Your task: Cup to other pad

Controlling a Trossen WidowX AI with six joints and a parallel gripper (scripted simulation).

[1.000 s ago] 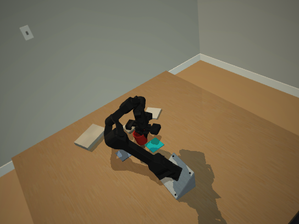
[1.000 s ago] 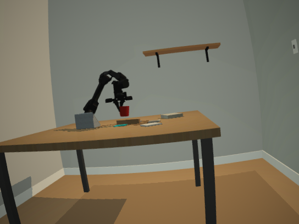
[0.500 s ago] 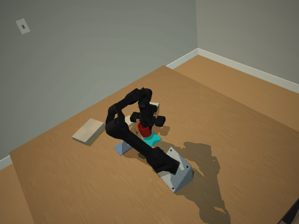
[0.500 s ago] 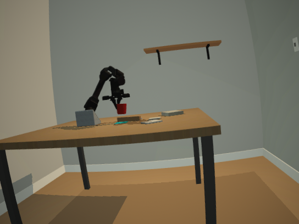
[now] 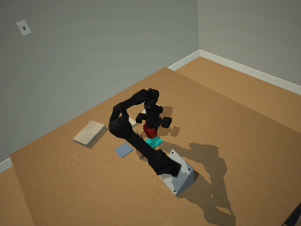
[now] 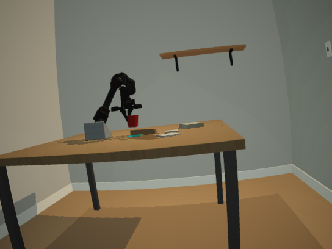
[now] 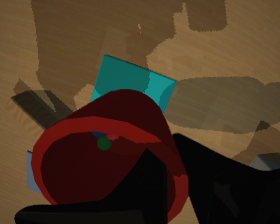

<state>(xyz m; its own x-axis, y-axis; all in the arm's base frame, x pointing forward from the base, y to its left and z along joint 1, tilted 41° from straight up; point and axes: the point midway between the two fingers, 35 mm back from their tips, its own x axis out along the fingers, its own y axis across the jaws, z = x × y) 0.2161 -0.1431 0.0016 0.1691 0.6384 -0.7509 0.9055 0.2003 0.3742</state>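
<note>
Now: gripper tip 4 cm short of the green marble, 3 cm to the right of it and 3 cm above it. The rest, counted from my gripper tip: teal pad (10 cm below, 3 cm ahead, 1 cm to the left); then red cup (3 cm ahead, 1 cm to the left); then brown block (9 cm to the left, 9 cm below, 8 cm ahead).
</note>
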